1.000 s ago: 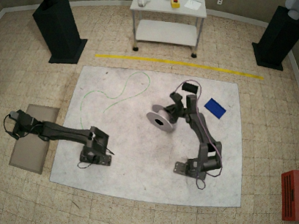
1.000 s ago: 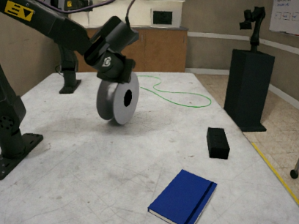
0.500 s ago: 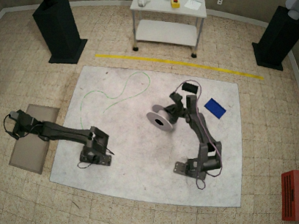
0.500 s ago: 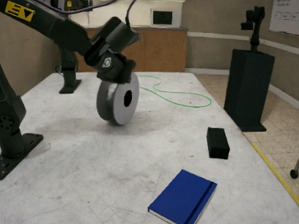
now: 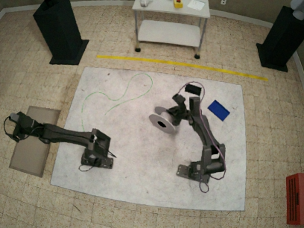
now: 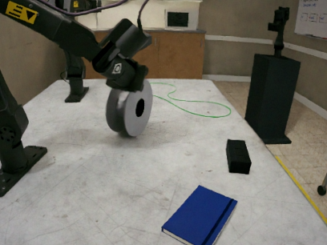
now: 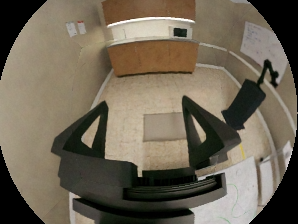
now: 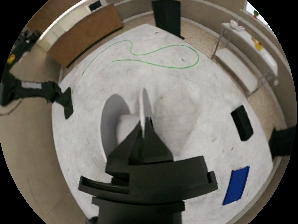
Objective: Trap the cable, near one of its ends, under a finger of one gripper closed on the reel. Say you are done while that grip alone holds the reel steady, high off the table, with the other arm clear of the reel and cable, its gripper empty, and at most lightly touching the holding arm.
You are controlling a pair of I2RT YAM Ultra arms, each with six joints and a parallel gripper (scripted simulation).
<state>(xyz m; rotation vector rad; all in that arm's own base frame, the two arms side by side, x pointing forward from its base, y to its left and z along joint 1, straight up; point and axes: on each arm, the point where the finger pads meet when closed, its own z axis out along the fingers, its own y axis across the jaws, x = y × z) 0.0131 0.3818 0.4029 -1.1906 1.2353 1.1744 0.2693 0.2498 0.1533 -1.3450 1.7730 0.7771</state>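
My right gripper is now 30 mm past the grey reel, 10 mm to the right of it and 70 mm above it. The rest, counted from my right hand: black block 250 mm ahead, 160 mm to the right, 140 mm below; then blue notebook 130 mm ahead, 340 mm to the right, 150 mm below.
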